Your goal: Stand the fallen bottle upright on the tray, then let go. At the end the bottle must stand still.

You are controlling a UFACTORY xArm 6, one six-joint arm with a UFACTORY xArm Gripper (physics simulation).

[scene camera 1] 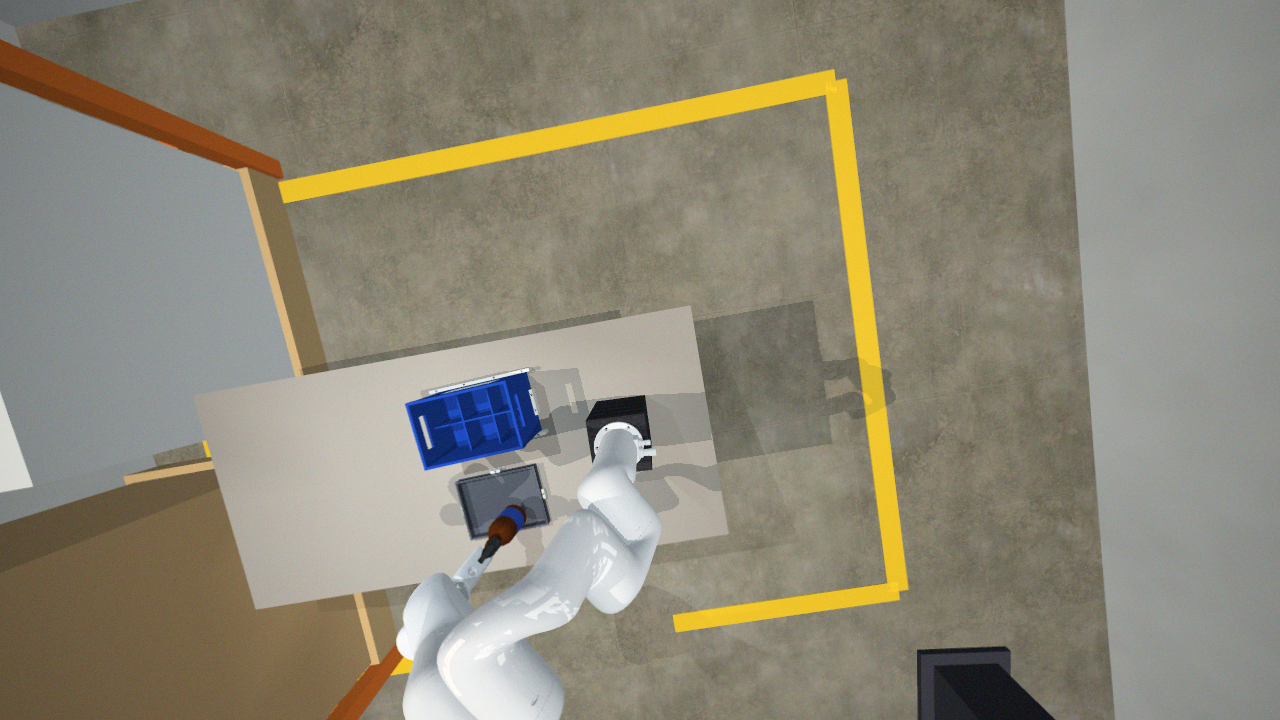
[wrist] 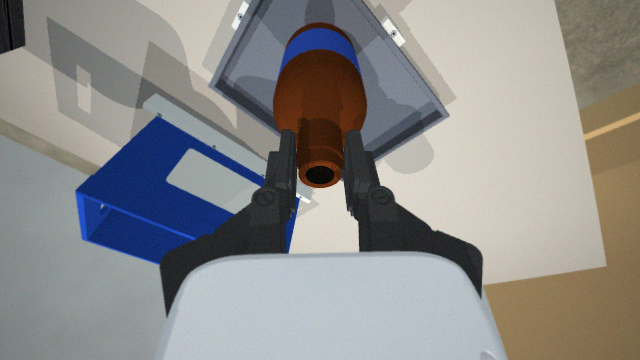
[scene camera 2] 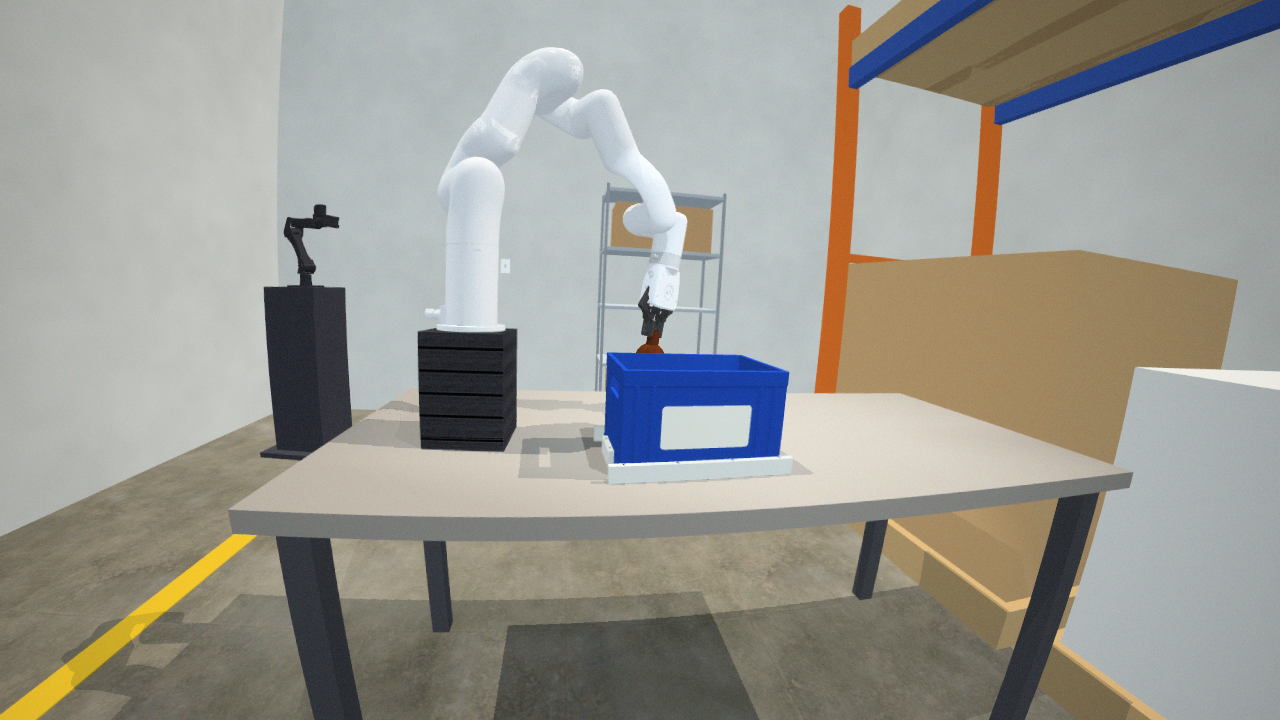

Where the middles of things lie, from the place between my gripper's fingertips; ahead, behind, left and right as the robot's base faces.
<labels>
The brown bottle (wrist: 319,95) lies 10 mm to the right of my hand and 60 mm below it. Round my hand: grey tray (scene camera 1: 483,498) 40 mm ahead, 40 mm to the right, 170 mm below; blue crate (scene camera 2: 660,407) 50 mm ahead, 330 mm to the right, 100 mm below.
</labels>
